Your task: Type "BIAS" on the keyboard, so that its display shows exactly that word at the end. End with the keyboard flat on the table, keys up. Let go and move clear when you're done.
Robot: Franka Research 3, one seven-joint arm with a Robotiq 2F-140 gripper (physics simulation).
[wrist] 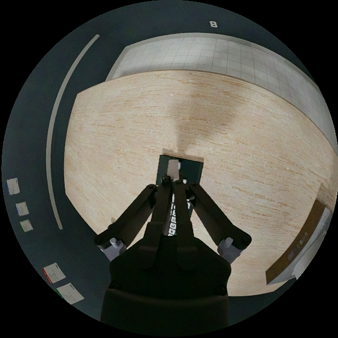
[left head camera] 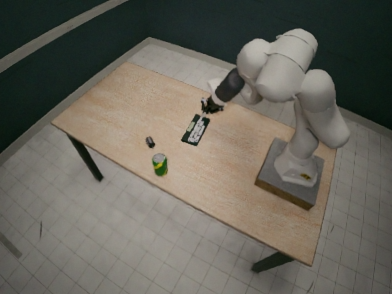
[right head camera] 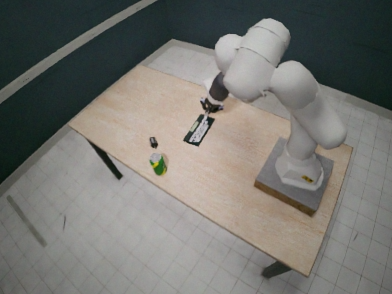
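The dark keyboard (left head camera: pixel 188 136) (right head camera: pixel 190 137) (wrist: pixel 195 169) lies flat on the table with its white keys up. Its small pale display (left head camera: pixel 191 126) (right head camera: pixel 194 125) runs beside the keys; any letters on it are too small to read. My gripper (left head camera: pixel 202 115) (right head camera: pixel 206 115) (wrist: pixel 173 166) is shut and empty, pointing down at the keyboard's far end, the one toward the back table edge. In the wrist view the fingers hide part of the keys. Whether the tips touch a key, I cannot tell.
A green and yellow can (left head camera: pixel 160 165) (right head camera: pixel 158 164) stands near the table's front edge. A small dark object (left head camera: pixel 150 142) (right head camera: pixel 153 142) lies between it and the keyboard. The arm's base stands on a grey block (left head camera: pixel 270 170) (right head camera: pixel 270 172) at the right.
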